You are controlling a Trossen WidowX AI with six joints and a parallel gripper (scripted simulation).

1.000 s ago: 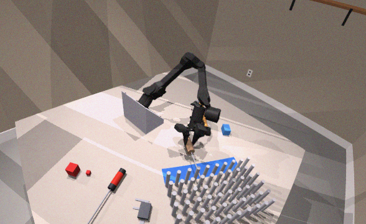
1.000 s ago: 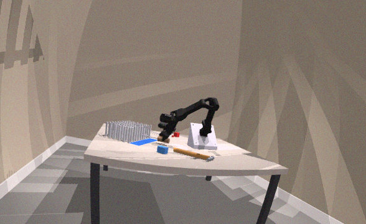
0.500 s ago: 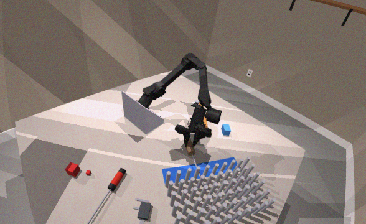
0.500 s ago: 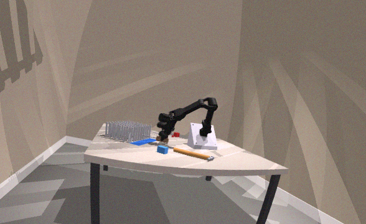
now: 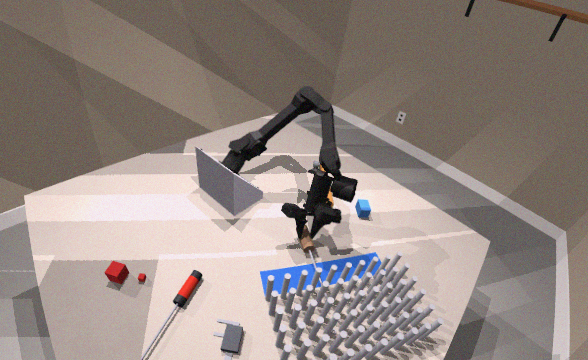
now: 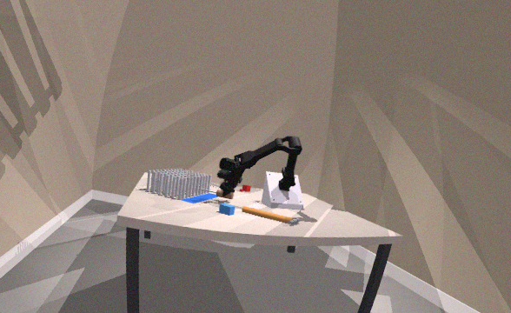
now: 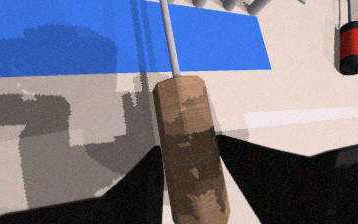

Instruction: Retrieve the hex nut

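Now: the blue taped strip 120 mm ahead of my gripper tip, 40 mm below it and 20 mm to the right of it. From my gripper tip the other things lie so: hook tool: 90 mm ahead, 60 mm to the right; blue cube: 290 mm to the left, 40 mm ahead, 20 mm below; small red cube: 440 mm to the right, 210 mm behind, 30 mm below.
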